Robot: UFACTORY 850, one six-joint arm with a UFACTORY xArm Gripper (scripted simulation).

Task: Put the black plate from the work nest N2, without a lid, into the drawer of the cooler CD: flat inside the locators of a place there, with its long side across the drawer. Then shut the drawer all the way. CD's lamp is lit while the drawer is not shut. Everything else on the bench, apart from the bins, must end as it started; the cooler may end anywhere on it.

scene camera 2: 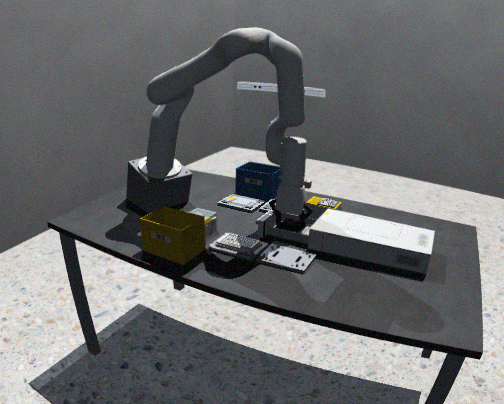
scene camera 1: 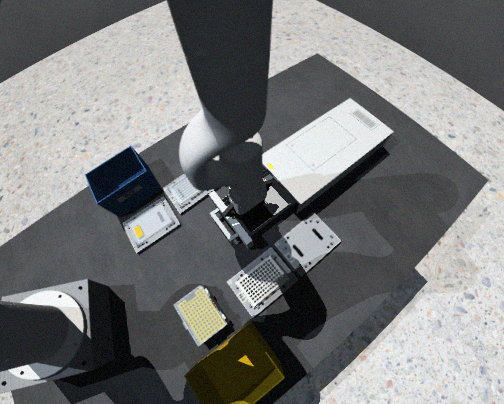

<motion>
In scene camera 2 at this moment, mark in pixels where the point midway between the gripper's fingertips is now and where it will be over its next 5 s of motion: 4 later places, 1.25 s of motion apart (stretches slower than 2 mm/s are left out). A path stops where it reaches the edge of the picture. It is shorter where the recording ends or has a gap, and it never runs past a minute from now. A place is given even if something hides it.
My gripper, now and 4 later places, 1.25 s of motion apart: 289,227; 288,226; 288,213; 289,199; 283,196
</motion>
